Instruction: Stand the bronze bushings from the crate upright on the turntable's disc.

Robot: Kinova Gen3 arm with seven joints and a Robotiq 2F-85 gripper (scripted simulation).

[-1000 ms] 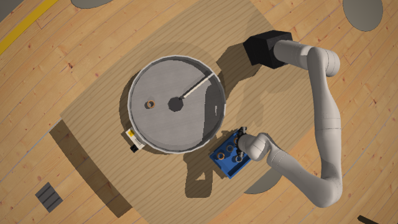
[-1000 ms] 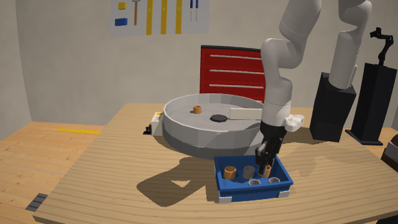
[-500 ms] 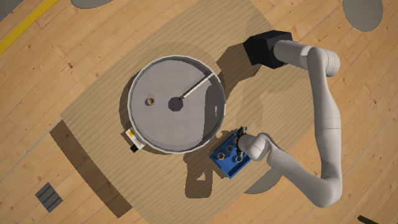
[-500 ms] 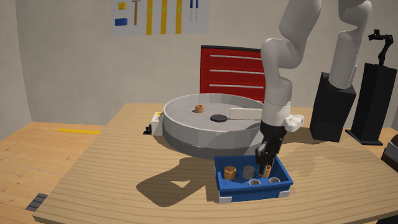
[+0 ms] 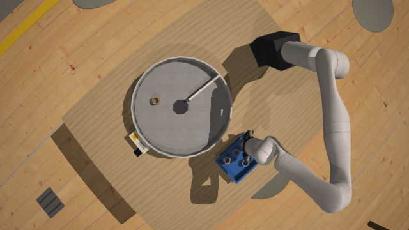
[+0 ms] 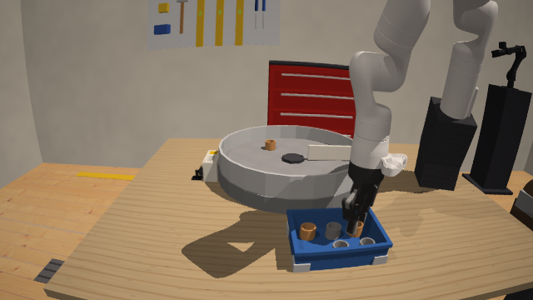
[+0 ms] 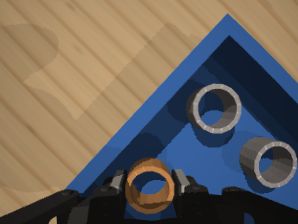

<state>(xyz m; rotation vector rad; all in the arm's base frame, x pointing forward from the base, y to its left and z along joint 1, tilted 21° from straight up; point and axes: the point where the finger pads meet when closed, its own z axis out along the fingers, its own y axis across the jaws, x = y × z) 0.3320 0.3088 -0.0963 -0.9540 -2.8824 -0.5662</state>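
The blue crate is 50 mm ahead of my hand, 40 mm to the left of it and 10 mm below it. Also, from my hand: grey turntable disc 160 mm ahead, 280 mm to the right, 20 mm above.
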